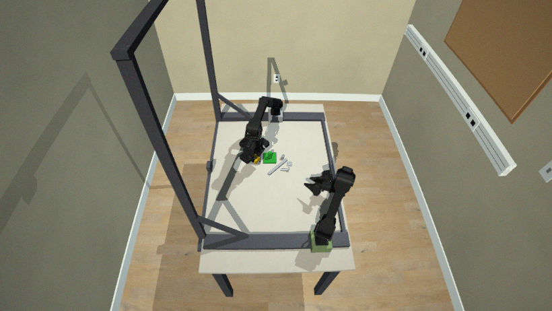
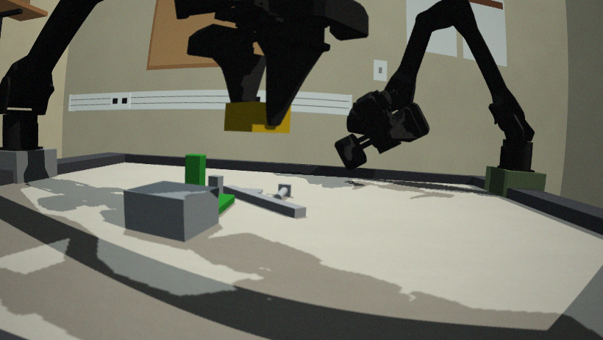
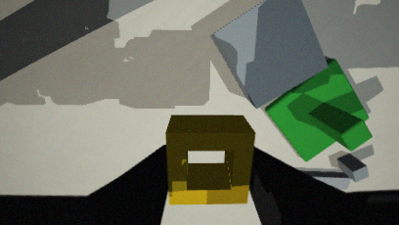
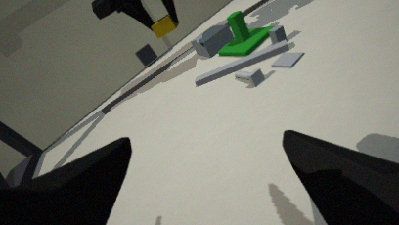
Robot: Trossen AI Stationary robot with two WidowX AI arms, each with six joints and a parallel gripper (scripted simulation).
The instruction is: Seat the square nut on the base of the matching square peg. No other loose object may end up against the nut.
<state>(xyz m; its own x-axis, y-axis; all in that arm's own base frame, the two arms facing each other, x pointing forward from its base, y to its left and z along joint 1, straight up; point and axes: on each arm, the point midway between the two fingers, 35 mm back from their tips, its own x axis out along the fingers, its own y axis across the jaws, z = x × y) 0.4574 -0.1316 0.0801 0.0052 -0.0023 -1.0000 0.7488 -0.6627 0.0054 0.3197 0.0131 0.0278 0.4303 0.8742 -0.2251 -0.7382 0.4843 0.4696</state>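
Now: left hand 18 cm short of the small grey cube, 5 cm to the right of it and 12 cm above it. The rest, counted from my left hand: long grey bar (13 cm ahead, 1 cm to the right, 12 cm below); then bolt (18 cm ahead, 5 cm to the right, 12 cm below); then grey block (1 cm ahead, 8 cm to the left, 11 cm below).
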